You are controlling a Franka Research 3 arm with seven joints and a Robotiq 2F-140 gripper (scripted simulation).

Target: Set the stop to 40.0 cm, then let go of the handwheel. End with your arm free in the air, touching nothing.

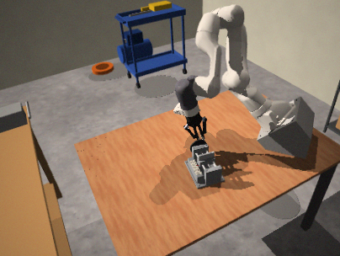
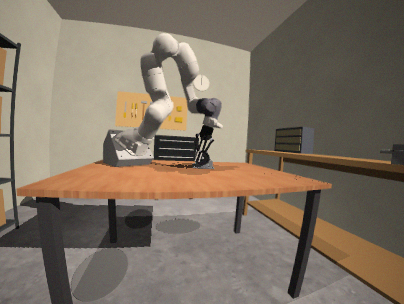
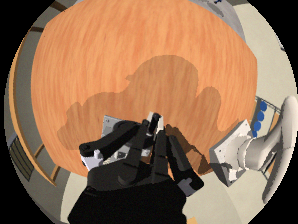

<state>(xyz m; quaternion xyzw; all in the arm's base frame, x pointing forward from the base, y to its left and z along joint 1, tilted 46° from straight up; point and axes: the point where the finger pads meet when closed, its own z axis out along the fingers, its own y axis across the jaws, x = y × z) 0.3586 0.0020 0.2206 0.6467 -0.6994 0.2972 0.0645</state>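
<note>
Now: the handwheel 20 mm to the left of my hand, 20 mm below it and 10 mm ahead of it.
</note>
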